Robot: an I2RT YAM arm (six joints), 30 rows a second.
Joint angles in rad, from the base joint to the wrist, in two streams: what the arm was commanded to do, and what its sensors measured. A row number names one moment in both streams.
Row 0, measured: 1.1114, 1.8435, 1.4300, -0.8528, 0.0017, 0.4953
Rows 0 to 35, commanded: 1.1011, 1.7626, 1.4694, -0.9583, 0.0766, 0.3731; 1.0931, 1.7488, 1.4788, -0.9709, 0.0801, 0.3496; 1.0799, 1.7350, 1.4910, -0.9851, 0.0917, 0.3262; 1.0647, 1.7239, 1.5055, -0.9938, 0.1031, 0.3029; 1.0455, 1.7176, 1.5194, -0.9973, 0.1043, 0.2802; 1.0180, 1.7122, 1.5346, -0.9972, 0.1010, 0.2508; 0.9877, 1.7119, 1.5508, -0.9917, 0.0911, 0.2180; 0.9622, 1.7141, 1.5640, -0.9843, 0.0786, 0.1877; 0.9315, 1.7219, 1.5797, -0.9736, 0.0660, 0.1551; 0.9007, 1.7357, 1.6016, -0.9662, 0.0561, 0.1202; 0.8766, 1.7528, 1.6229, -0.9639, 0.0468, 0.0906; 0.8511, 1.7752, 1.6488, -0.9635, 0.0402, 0.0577; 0.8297, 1.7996, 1.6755, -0.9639, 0.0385, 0.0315; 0.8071, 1.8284, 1.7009, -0.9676, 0.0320, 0.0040; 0.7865, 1.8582, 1.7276, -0.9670, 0.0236, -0.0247; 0.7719, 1.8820, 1.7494, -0.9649, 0.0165, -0.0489; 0.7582, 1.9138, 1.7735, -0.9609, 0.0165, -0.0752; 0.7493, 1.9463, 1.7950, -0.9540, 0.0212, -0.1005; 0.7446, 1.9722, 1.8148, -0.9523, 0.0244, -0.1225; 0.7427, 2.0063, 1.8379, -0.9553, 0.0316, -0.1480; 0.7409, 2.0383, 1.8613, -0.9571, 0.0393, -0.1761; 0.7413, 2.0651, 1.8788, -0.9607, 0.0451, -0.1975; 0.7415, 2.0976, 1.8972, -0.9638, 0.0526, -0.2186; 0.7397, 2.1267, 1.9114, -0.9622, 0.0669, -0.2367; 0.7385, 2.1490, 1.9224, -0.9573, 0.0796, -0.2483; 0.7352, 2.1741, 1.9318, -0.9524, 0.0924, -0.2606; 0.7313, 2.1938, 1.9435, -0.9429, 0.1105, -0.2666; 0.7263, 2.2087, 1.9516, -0.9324, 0.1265, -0.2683; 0.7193, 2.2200, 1.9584, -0.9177, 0.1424, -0.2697; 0.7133, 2.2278, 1.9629, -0.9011, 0.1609, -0.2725; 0.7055, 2.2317, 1.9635, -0.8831, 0.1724, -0.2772; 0.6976, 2.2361, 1.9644, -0.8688, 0.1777, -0.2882; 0.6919, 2.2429, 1.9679, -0.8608, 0.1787, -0.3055; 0.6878, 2.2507, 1.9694, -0.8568, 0.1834, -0.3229; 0.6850, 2.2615, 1.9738, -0.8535, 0.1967, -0.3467; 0.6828, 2.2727, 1.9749, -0.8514, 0.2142, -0.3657
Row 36, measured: 0.6964, 2.2547, 1.9427, -0.8806, 0.1516, -0.2947
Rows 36 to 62, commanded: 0.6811, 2.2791, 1.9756, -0.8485, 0.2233, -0.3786; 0.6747, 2.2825, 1.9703, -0.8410, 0.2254, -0.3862; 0.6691, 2.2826, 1.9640, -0.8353, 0.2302, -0.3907; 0.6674, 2.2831, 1.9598, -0.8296, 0.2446, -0.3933; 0.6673, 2.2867, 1.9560, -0.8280, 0.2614, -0.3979; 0.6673, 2.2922, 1.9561, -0.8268, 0.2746, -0.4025; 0.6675, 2.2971, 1.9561, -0.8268, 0.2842, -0.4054; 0.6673, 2.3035, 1.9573, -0.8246, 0.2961, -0.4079; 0.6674, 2.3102, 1.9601, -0.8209, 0.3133, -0.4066; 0.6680, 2.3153, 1.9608, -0.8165, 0.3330, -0.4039; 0.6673, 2.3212, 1.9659, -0.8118, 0.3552, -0.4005; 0.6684, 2.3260, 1.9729, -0.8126, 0.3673, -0.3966; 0.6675, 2.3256, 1.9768, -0.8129, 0.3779, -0.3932; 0.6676, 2.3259, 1.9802, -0.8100, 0.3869, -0.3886; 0.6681, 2.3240, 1.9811, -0.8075, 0.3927, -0.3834; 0.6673, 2.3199, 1.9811, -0.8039, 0.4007, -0.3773; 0.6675, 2.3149, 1.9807, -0.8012, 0.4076, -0.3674; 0.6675, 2.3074, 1.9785, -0.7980, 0.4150, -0.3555; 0.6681, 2.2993, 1.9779, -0.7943, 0.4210, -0.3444; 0.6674, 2.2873, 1.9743, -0.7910, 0.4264, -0.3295; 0.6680, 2.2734, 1.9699, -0.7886, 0.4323, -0.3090; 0.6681, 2.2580, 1.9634, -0.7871, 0.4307, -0.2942; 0.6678, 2.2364, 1.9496, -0.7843, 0.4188, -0.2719; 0.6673, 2.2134, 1.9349, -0.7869, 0.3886, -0.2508; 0.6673, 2.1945, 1.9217, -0.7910, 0.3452, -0.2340; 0.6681, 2.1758, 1.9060, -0.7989, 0.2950, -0.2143; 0.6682, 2.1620, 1.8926, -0.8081, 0.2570, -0.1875
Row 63, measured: 0.6685, 2.2524, 1.9133, -0.7925, 0.3485, -0.2768
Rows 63 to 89, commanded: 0.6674, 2.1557, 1.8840, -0.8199, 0.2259, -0.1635; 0.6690, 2.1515, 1.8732, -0.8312, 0.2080, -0.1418; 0.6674, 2.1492, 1.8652, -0.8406, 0.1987, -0.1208; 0.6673, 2.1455, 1.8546, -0.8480, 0.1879, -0.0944; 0.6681, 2.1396, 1.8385, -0.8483, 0.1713, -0.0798; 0.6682, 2.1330, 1.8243, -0.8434, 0.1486, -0.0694; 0.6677, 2.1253, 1.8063, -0.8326, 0.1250, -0.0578; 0.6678, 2.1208, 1.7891, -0.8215, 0.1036, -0.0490; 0.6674, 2.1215, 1.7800, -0.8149, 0.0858, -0.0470; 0.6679, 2.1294, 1.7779, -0.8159, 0.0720, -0.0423; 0.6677, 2.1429, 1.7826, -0.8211, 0.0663, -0.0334; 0.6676, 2.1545, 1.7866, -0.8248, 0.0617, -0.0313; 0.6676, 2.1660, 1.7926, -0.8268, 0.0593, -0.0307; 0.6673, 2.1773, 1.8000, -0.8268, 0.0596, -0.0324; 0.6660, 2.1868, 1.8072, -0.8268, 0.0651, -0.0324; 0.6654, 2.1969, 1.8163, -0.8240, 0.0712, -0.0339; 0.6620, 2.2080, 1.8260, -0.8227, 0.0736, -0.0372; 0.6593, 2.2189, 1.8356, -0.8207, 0.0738, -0.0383; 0.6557, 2.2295, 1.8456, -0.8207, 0.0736, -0.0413; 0.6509, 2.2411, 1.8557, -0.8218, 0.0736, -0.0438; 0.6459, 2.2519, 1.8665, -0.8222, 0.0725, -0.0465; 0.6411, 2.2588, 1.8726, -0.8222, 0.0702, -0.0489; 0.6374, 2.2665, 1.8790, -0.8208, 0.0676, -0.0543; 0.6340, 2.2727, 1.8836, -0.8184, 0.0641, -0.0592; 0.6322, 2.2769, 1.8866, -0.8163, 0.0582, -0.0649; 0.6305, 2.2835, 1.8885, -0.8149, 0.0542, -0.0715; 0.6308, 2.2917, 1.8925, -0.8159, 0.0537, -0.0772
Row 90, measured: 0.6376, 2.2662, 1.8709, -0.8097, 0.0731, -0.0605
